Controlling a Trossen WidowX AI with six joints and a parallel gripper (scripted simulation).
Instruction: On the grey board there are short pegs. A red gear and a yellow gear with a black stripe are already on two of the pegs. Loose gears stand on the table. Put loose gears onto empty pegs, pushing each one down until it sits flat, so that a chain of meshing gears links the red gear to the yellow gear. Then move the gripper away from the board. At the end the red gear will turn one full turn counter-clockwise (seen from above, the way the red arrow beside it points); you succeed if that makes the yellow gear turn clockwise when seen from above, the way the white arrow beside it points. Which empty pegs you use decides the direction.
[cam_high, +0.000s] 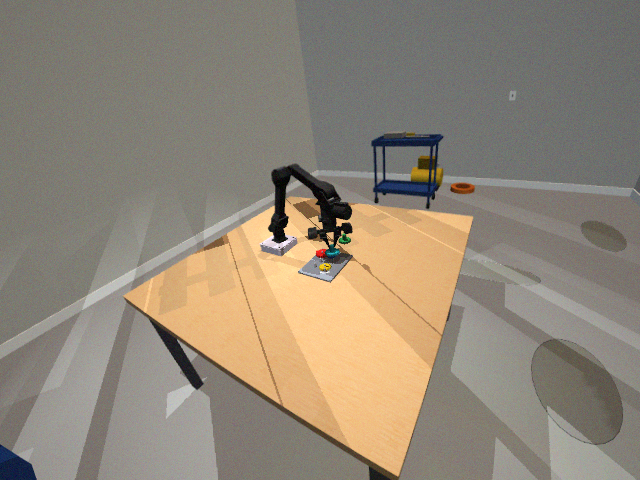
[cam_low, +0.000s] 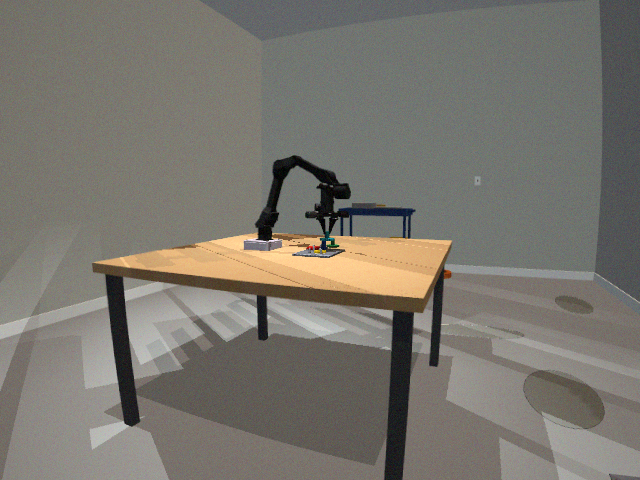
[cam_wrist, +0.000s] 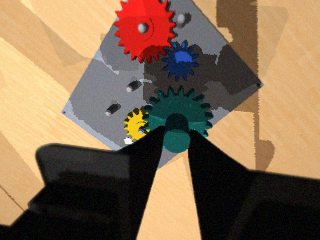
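My gripper tip is 4 cm past the blue gear, 3 cm to the right of it and 6 cm above it. The rest, counted from my gripper tip: yellow gear (6 cm to the right, 7 cm below); red gear (9 cm behind, 2 cm to the left, 7 cm below); teal gear (1 cm below).
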